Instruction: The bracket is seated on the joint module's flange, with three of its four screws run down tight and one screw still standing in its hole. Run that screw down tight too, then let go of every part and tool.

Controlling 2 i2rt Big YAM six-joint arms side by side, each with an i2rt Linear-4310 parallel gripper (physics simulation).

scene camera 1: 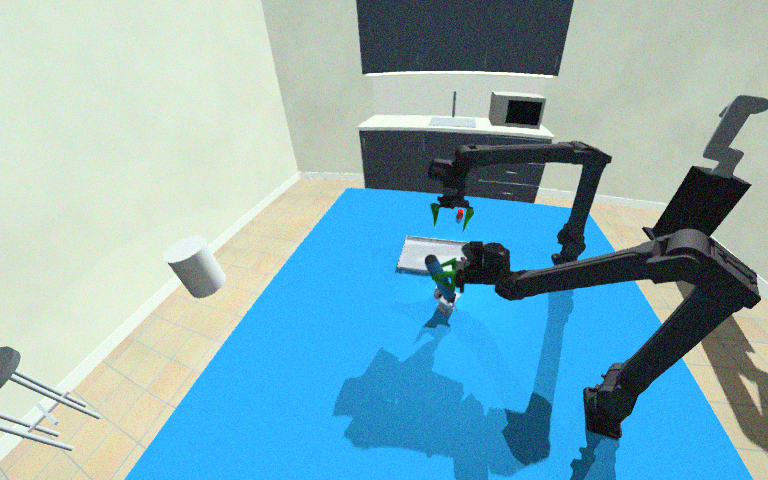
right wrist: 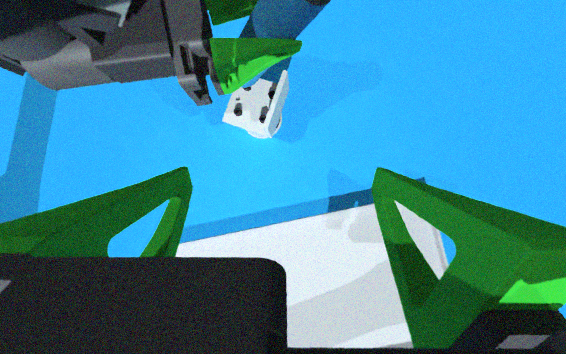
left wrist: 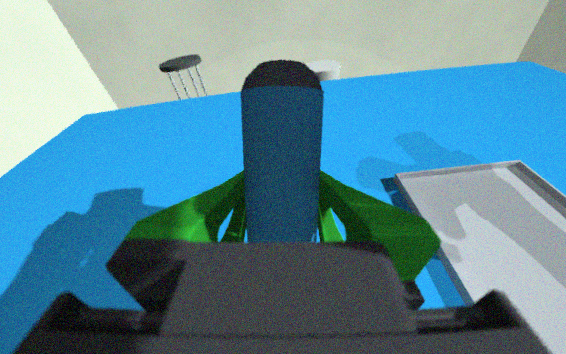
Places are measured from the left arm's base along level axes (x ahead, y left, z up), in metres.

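Pixels of known places: left gripper, between the fingertips: (scene camera 1: pixel 432 273) (right wrist: pixel 296 20) (left wrist: pixel 281 177); right gripper, between the fingertips: (scene camera 1: pixel 448 229) (right wrist: pixel 282 177); left arm's base, origin of its link: (scene camera 1: pixel 600 412).
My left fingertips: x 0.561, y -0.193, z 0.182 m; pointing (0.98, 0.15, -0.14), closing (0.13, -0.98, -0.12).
For each thing: its top centre in the pictures, then the offset to it from my left fingertips. Level surfaces: height alone.
- joint module, centre of its top: (scene camera 1: pixel 447 296) 0.118 m down, 0.056 m back, 0.028 m right
- shallow grey-white tray, centre of its top: (right wrist: pixel 301 298) (scene camera 1: pixel 449 255) 0.166 m down, 0.007 m back, 0.296 m right
- blue mat, height of its surface: 0.182 m down
- small red thing, centre of its top: (scene camera 1: pixel 460 213) 0.148 m down, 0.002 m ahead, 0.630 m right
My left gripper (scene camera 1: pixel 445 275) (left wrist: pixel 281 177) is shut on a blue screwdriver (scene camera 1: pixel 432 264) (left wrist: pixel 282 145) (right wrist: pixel 281 22) with a black cap. The screwdriver leans, its lower end at the white bracket (right wrist: pixel 251 106); its tip is hidden. The bracket has an upright plate on one side and several dark screw heads or holes; I cannot tell which screw stands proud. The joint module (scene camera 1: pixel 445 308) is under the bracket, mostly hidden. My right gripper (scene camera 1: pixel 450 227) (right wrist: pixel 282 177) is open and empty, above and apart from the bracket, near the tray.
A shallow grey-white tray (scene camera 1: pixel 416 254) (left wrist: pixel 530 245) (right wrist: pixel 330 300) lies on the blue mat (scene camera 1: pixel 294 339) beside the bracket. A small red thing (scene camera 1: pixel 459 214) shows by the right gripper's finger in the scene view. The left arm's wrist reaches in close over the bracket.
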